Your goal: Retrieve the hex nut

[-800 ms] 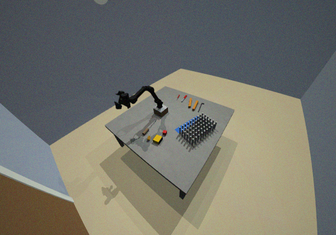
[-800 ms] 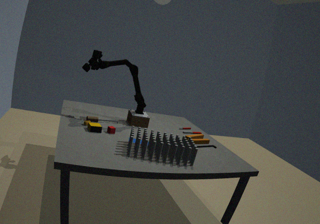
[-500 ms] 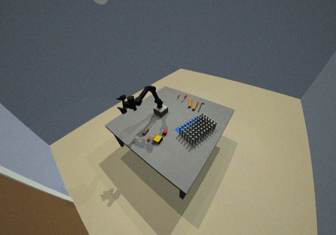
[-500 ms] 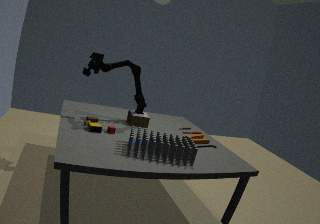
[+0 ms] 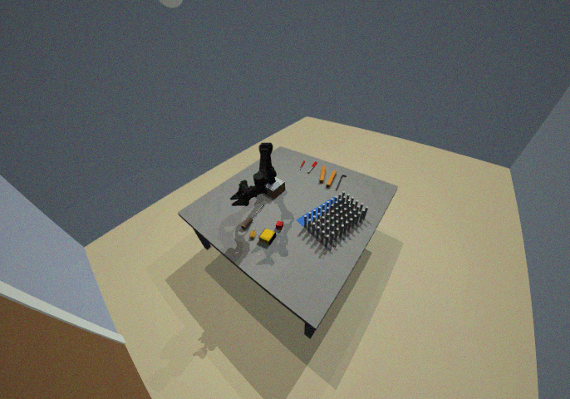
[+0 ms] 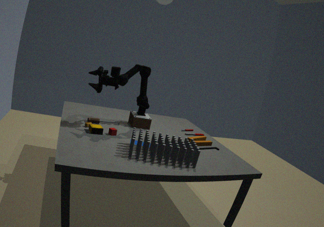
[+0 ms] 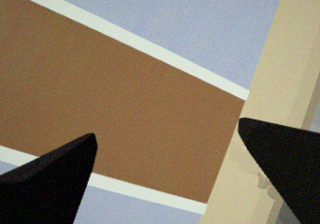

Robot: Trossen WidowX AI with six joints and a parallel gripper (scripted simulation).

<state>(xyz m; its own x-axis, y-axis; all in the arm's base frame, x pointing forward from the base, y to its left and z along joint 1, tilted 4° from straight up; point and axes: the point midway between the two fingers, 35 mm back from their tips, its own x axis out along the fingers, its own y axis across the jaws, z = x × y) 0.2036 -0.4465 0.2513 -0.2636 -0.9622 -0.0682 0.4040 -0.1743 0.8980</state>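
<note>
Right now my gripper tip is 30 mm short of the yellow-handled tool, 60 mm to the right of it and 310 mm above it. From my gripper tip the other things lie so: red cube: 120 mm ahead, 230 mm to the left, 310 mm below; then yellow block: 130 mm ahead, 110 mm to the left, 310 mm below; then metal-shafted tool: 100 mm behind, 200 mm to the left, 320 mm below.
</note>
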